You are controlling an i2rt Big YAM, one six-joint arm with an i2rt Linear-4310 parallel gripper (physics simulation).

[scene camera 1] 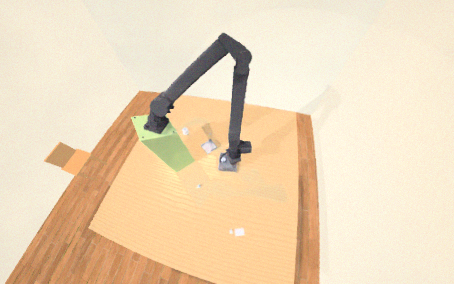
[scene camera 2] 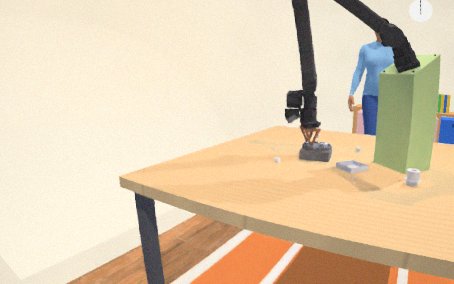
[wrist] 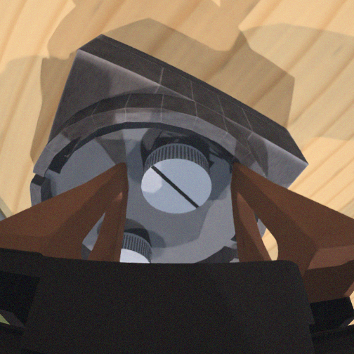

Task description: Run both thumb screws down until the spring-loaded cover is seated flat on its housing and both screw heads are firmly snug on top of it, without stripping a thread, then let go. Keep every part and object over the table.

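Seen in the pictures: gripper, fingertip midpoint: [scene camera 1: 232, 160] [scene camera 2: 309, 144]; arm's base, link origin: [scene camera 1: 157, 124] [scene camera 2: 407, 65].
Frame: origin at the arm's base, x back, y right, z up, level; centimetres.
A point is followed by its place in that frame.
The dark grey housing [scene camera 1: 227, 167] [scene camera 2: 315, 154] @[x -34.2, y -7.2, z -37.0 cm] [wrist: 90, 80] stands on the table. The round grey cover [wrist: 172, 235] sits inside its raised rim; whether it is fully flat cannot be told. One thumb screw [wrist: 176, 185] with a ribbed edge and a slanting slot shows between the fingers in the wrist view. The second thumb screw [wrist: 135, 250] is partly hidden behind the gripper body. My gripper [scene camera 2: 311, 143] @[x -38.6, y -1.2, z -34.4 cm] [wrist: 179, 174] is open, its brown fingertips on either side of the first screw head with a gap on each side. How snug the screws are cannot be seen.
A shallow grey tray [scene camera 1: 208, 146] @[x -17.9, y -12.1, z -39.6 cm] [scene camera 2: 352, 166] @[x -18.6, y -8.7, z -39.6 cm] and a white cylindrical part [scene camera 1: 185, 131] @[x 2.4, y -19.9, z -34.8 cm] [scene camera 2: 412, 177] @[x 3.2, y -23.7, z -36.6 cm] lie near the green pedestal [scene camera 1: 167, 150] @[x -4.4, y 8.2, z -11.2 cm] [scene camera 2: 392, 120] @[x -4.7, y -4.6, z -21.1 cm]. A small white piece [scene camera 1: 199, 186] @[x -19.5, y 18.9, z -37.9 cm] and a white square [scene camera 1: 240, 232] @[x -49.6, y 40.8, z -39.4 cm] lie farther off on the table [scene camera 1: 150, 210] @[x 8.9, y 40.2, z -39.7 cm] [scene camera 2: 210, 185] @[x -56.5, y -49.5, z -39.7 cm].
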